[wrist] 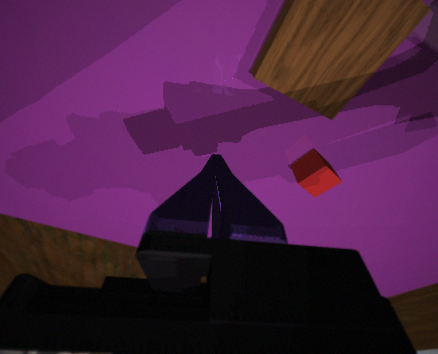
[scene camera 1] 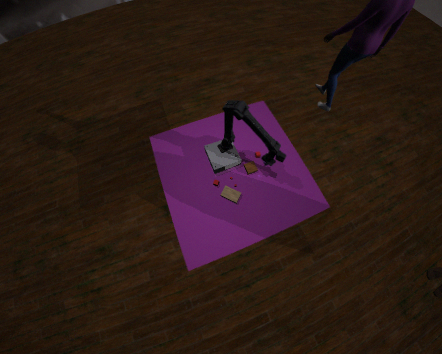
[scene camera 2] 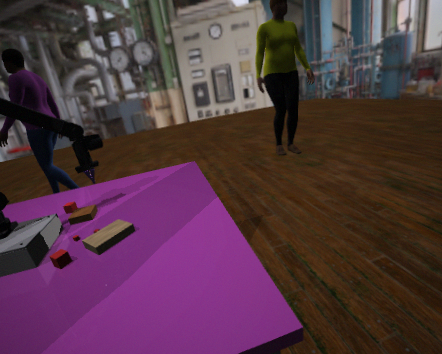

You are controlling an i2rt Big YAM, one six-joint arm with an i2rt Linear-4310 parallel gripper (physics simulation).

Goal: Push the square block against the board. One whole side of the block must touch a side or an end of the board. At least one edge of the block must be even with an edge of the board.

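Frame: origin at the arm's base, x up, y right, z ahead, level; centimetres.
Seen in the pictures: gripper, between the fingertips: (wrist: 215,161) (scene camera 1: 265,165) (scene camera 2: 94,183); arm's base, origin of its link: (scene camera 1: 225,146) (scene camera 2: 0,233).
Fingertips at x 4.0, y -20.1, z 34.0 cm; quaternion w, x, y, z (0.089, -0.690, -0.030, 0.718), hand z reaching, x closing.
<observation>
Pixels of each thing's top centre, then the offset from my fingertips to it.
- square block, centre of its top: (wrist: 332,47) (scene camera 2: 82,211) (scene camera 1: 250,166) dx -8.6, dy +8.6, dz -7.3 cm
- board, centre of its top: (scene camera 2: 108,232) (scene camera 1: 230,193) dx -8.6, dy +36.6, dz +5.6 cm
The square block (scene camera 1: 250,168) (scene camera 2: 83,214) (wrist: 337,47) is brown wood and lies flat on the purple table near the robot's base. The board (scene camera 1: 231,194) (scene camera 2: 109,236) is a longer piece of pale wood. It lies flat, apart from the block, with a gap of table between them. The board does not show in the wrist view. My gripper (scene camera 2: 93,181) (wrist: 215,161) is shut and empty, its dark purple fingers pointing down. It hangs above the table, beside the block on the side away from the base, not touching it. The block's far part is cut off in the wrist view.
A red cube (scene camera 1: 258,154) (scene camera 2: 70,207) (wrist: 315,173) lies near the block. Another red cube (scene camera 1: 216,183) (scene camera 2: 61,259) lies near the board. Two tiny red pieces (scene camera 1: 231,178) (scene camera 2: 76,238) lie between base and board. The grey base plate (scene camera 1: 213,155) (scene camera 2: 51,232) stands behind the block.
</observation>
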